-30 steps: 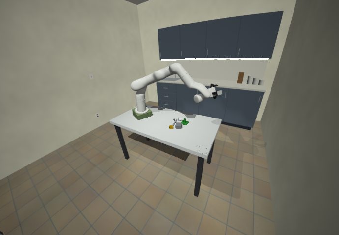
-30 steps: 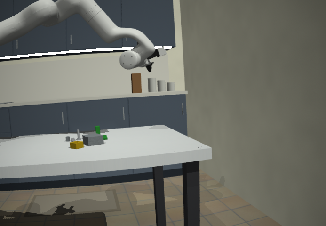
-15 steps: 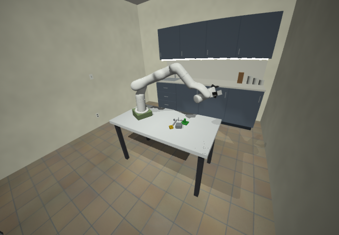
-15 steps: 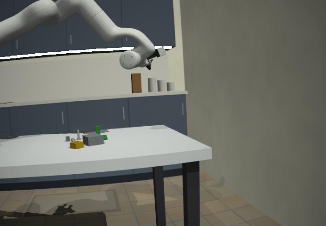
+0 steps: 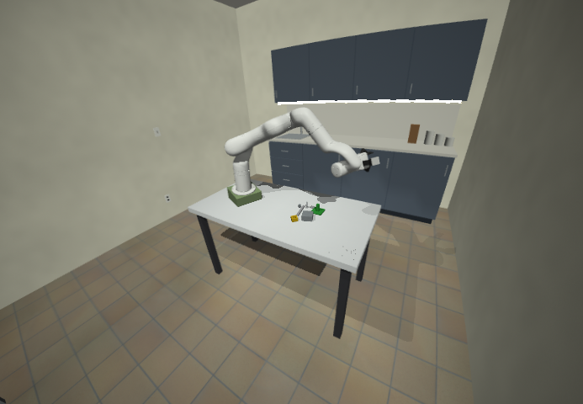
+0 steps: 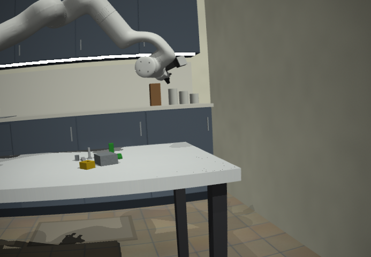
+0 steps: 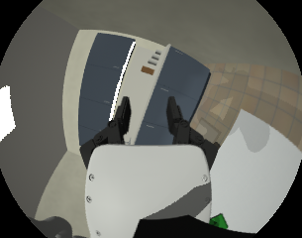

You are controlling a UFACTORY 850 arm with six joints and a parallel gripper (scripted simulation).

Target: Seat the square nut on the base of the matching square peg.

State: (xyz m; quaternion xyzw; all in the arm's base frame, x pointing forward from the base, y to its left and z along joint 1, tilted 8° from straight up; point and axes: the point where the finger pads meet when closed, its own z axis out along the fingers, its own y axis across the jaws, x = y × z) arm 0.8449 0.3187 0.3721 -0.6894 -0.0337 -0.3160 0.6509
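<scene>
Right now the grey block is 35 cm below my hand, 32 cm to the right of it and 29 cm behind it.
</scene>
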